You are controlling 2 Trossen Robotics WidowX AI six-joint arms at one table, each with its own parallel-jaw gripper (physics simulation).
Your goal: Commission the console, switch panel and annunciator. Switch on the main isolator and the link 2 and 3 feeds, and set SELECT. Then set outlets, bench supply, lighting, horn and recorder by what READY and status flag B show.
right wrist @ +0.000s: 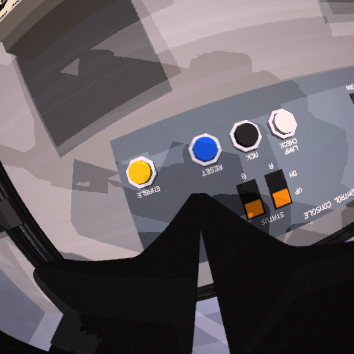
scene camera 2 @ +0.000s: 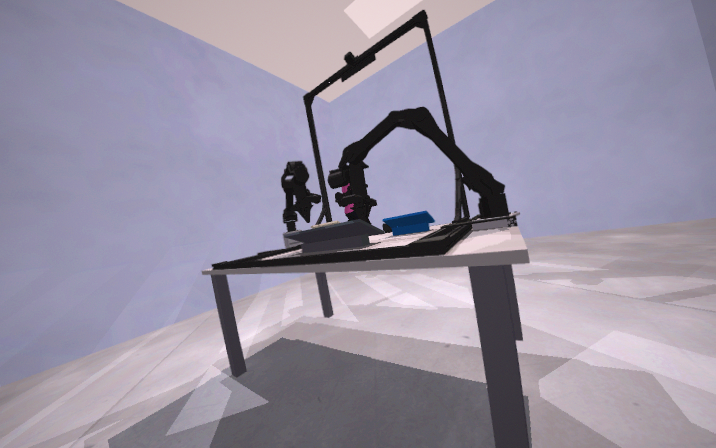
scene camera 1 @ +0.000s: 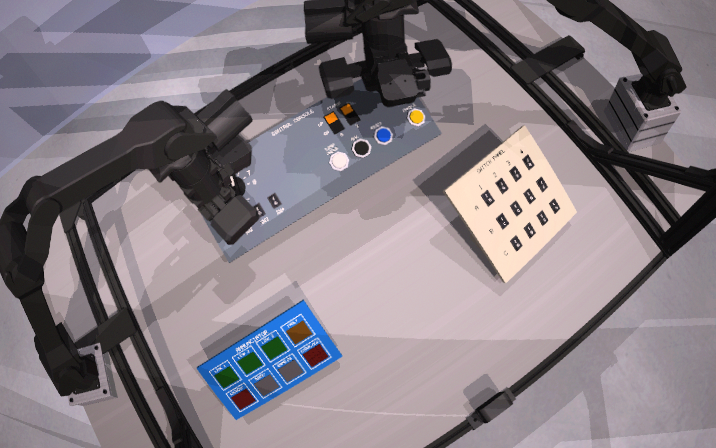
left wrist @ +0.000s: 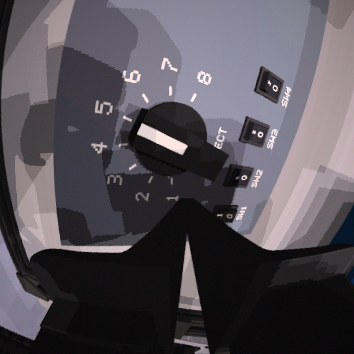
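Pixels of known places: left gripper, fingertip midpoint: (scene camera 1: pixel 221 210) (left wrist: pixel 185 204); right gripper, fingertip midpoint: (right wrist: pixel 197 199) (scene camera 2: pixel 308 222); left arm's base, link origin: (scene camera 2: pixel 495 216) (scene camera 1: pixel 84 374) (left wrist: pixel 180 348); right arm's base, link origin: (scene camera 2: pixel 292 231) (scene camera 1: pixel 651 94).
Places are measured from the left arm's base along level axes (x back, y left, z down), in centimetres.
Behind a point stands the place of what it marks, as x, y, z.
Note:
The grey console (scene camera 1: pixel 300 179) @(-48.9, 19.6, -2.9) (left wrist: pixel 215 30) @(-44.2, 21.8, -4.3) (right wrist: pixel 320 110) @(-50.2, 19.1, -2.6) has a black SELECT knob (left wrist: pixel 195 120) @(-39.8, 20.6, -4.7); its white mark points near 5. Rockers SW1 (left wrist: pixel 226 214) @(-35.3, 15.3, -2.7) to SW4 (left wrist: pixel 270 85) @(-44.0, 17.6, -2.7) stand beside it. STATUS flags A (right wrist: pixel 281 198) @(-56.8, 27.4, -5.4) and B (right wrist: pixel 254 209) @(-59.6, 28.2, -5.5) show orange at the UP end. The cream switch panel (scene camera 1: pixel 520 147) @(-82.5, 10.2, -8.0) carries rows of rockers, too small to read. The blue annunciator (scene camera 1: pixel 337 355) @(-45.9, -8.6, -1.1) (scene camera 2: pixel 409 221) @(-35.2, -6.8, -2.3) shows dim tiles; READY (scene camera 1: pixel 265 386) @(-34.2, -10.2, -2.0) is grey. My left gripper (left wrist: pixel 185 204) @(-35.3, 18.6, -4.0) is shut and empty above the console near SW1. My right gripper (right wrist: pixel 197 199) @(-65.5, 23.9, -9.9) is shut and empty above the console near flag B.
ENABLE (right wrist: pixel 139 172) @(-70.2, 23.9, -3.5) is yellow, RESET (right wrist: pixel 205 149) @(-63.8, 22.3, -3.6) blue, ACK (right wrist: pixel 245 135) @(-60.0, 21.4, -3.5) black and LAMP CHECK (right wrist: pixel 283 123) @(-55.9, 20.4, -3.6) white. Black frame rails (scene camera 1: pixel 586 327) @(-84.6, -19.0, 3.2) run round the table. An overhead frame (scene camera 2: pixel 313 137) @(-104.7, -11.4, -70.4) rises above it. A person in pink shows partly behind the left arm in scene camera 2.

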